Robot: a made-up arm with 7 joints.
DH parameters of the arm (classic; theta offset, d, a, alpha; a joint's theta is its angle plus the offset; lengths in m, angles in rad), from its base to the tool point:
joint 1: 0 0.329 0 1.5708
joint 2: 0 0.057 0 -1.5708
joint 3: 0 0.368 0.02 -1.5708
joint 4: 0 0.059 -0.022 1.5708
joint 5: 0 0.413 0 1.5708
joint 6: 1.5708 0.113 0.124 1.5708
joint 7: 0 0.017 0 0
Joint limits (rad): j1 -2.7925..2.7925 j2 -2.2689..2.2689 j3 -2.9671..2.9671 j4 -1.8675..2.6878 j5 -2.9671..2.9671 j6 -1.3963..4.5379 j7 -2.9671..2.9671
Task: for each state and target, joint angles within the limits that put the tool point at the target. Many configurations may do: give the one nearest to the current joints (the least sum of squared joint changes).
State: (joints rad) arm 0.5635 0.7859 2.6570 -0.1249 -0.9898 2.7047 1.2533
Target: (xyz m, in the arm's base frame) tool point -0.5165 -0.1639 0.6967
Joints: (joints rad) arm 0.0743 1.2148 2.7951 -0.2366 -0.8379 2.9945 1.2533
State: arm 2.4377 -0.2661 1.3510 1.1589 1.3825 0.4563 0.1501
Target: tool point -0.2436 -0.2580 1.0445
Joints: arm 2.5263 0.1047 1.3402 0.7412 1.2967 0.6221 0.1501
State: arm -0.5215 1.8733 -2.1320 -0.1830 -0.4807 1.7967 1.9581
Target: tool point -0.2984 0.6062 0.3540
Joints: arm -0.7697 1.8083 -2.0762 -0.5261 -0.4734 1.9017 1.9581
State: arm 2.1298 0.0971 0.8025 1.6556 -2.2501 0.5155 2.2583
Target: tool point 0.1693 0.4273 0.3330
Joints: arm 1.0989 -0.0524 -0.1138 2.4231 -2.2046 0.3945 2.2583
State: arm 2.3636 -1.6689 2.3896 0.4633 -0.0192 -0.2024 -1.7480
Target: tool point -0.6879 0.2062 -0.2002
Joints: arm 2.7129 -2.2689 2.2433 0.2539 -0.0851 -0.1176 -1.7480
